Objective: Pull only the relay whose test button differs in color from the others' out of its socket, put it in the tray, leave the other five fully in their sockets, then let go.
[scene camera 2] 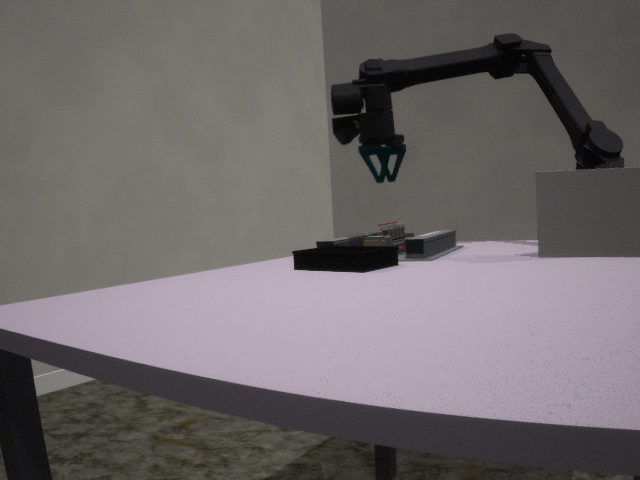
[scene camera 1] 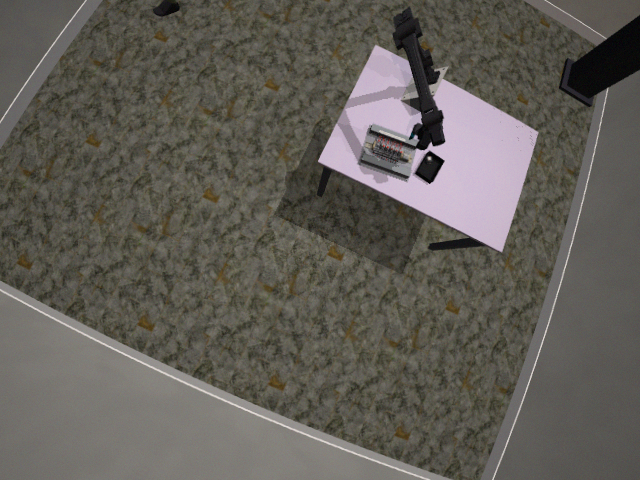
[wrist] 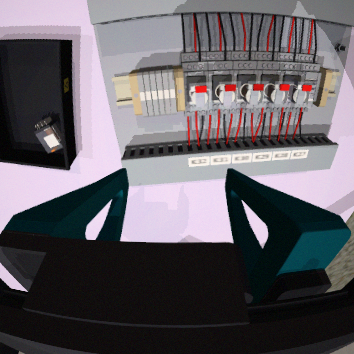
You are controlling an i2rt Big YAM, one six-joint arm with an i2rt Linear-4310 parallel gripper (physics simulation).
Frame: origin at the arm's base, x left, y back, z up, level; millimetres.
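Seen in the pictures: gripper, between the fingertips: [scene camera 2: 386, 182] [scene camera 1: 414, 141] [wrist: 176, 176]; arm's base, origin of its link: [scene camera 2: 605, 202] [scene camera 1: 428, 80].
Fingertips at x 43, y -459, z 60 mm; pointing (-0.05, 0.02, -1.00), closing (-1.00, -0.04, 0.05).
Note:
Pixels of each thing's middle, then the offset from my fingertips to it. Level surfaces: height alone.
- relay, middle of its body: [wrist: 50, 134] dz -147, dx +163, dy +39 mm
- black tray, middle of its body: [wrist: 27, 105] [scene camera 2: 345, 258] [scene camera 1: 429, 167] dz -143, dx +182, dy -4 mm
- socket, middle of its body: [wrist: 295, 89] [scene camera 2: 399, 231] dz -112, dx -135, dy -37 mm
- pink table, height of its surface: dz -160 mm
My gripper [scene camera 1: 413, 134] [scene camera 2: 385, 180] [wrist: 176, 176] is open and empty, high above the table beside the relay panel [scene camera 1: 383, 167] [scene camera 2: 433, 243] [wrist: 155, 172]. A relay [wrist: 48, 139] with a clear case, a white patch and an orange spot lies tilted inside the black tray [scene camera 1: 425, 174] [scene camera 2: 345, 260] [wrist: 66, 125], near its right wall in the wrist view. Several relays [wrist: 248, 94] with red tags stand in a row in their sockets. The socket [wrist: 310, 78] at the row's right end looks bare. The test button colors of the seated relays are too small to tell.
Red and black wires [wrist: 243, 31] run along both sides of the relay row. Beige end blocks and grey terminals [wrist: 157, 92] stand left of it. Slotted ducts [wrist: 172, 149] edge the panel. The arm's base stands on a block [scene camera 2: 588, 214] on the pink table [scene camera 1: 475, 170] [scene camera 2: 310, 320].

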